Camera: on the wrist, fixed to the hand. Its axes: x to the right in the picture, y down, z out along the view.
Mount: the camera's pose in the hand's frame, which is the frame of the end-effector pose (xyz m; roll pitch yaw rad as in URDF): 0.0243 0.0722 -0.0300 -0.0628 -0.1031 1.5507
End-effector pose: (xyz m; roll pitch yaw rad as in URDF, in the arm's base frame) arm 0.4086 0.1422 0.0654 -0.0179 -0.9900 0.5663
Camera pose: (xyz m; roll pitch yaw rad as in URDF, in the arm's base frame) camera 0.4035 0.2239 0.0685 -1.0559 -0.0634 2.1974
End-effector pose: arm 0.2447 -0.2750 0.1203 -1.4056 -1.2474 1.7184
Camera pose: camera 0.2505 -0.1933 0.1191 -1.5476 0.2915 1.9988
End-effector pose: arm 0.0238 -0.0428 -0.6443 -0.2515 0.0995 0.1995
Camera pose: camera 0.0305 0.0223 -0.6935 0.0328 0.1496 1.7650
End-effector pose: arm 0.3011 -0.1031 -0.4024 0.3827 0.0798 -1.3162
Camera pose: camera 0.3828 -0.1068 -0.4052 0.0358 -0.4822 0.1901
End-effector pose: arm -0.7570 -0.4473 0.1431 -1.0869 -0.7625 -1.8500
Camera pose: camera -0.7699 -0.5178 0.1036 -1.1176 0.6287 -1.0958
